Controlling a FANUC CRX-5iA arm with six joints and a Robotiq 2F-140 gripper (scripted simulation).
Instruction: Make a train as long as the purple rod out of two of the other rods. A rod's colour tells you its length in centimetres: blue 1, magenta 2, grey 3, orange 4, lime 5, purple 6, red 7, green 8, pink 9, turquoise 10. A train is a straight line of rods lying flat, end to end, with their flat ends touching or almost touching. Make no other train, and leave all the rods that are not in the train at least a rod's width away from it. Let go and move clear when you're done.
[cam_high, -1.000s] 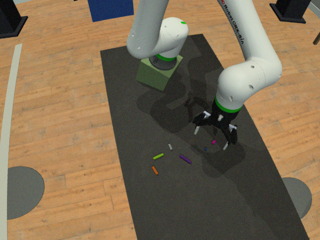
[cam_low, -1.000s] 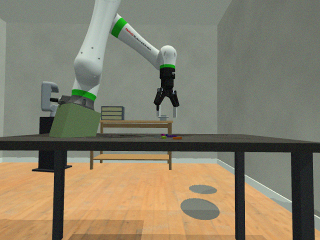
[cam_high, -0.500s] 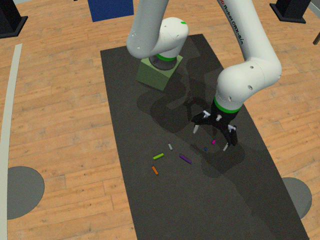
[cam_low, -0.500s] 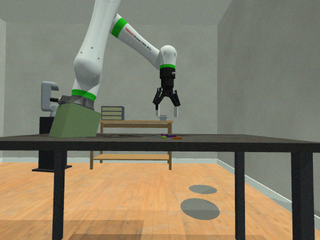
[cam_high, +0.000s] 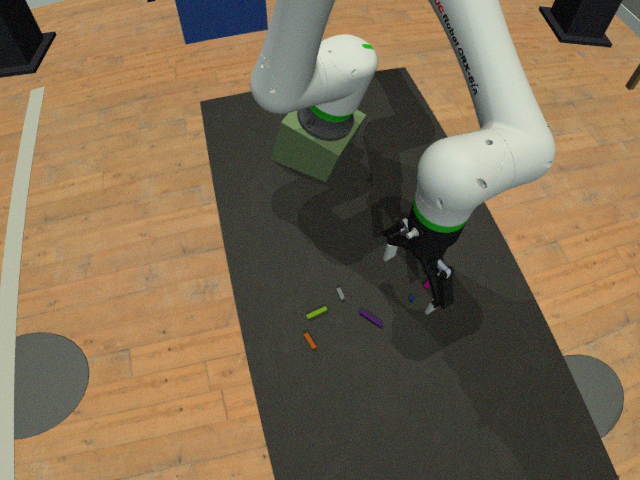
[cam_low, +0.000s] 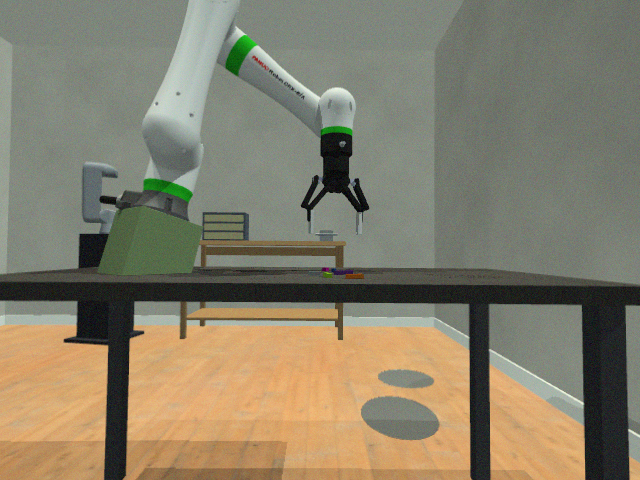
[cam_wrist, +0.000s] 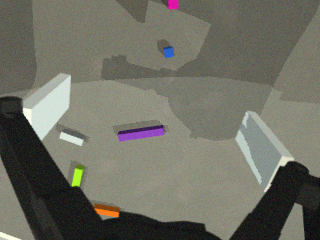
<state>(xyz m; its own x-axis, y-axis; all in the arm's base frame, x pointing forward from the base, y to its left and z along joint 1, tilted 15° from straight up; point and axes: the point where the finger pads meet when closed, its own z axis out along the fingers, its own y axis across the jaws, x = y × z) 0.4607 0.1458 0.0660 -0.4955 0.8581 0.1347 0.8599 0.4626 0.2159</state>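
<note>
Right now the lime rod is 20 cm to the right of my hand, 12 cm below it and 2 cm ahead of it. Also, from my hand: magenta rod (12 cm below, 7 cm to the left, 4 cm behind); then blue rod (12 cm below, 3 cm to the left, 1 cm behind); then purple rod (12 cm below, 7 cm to the right, 4 cm ahead).
</note>
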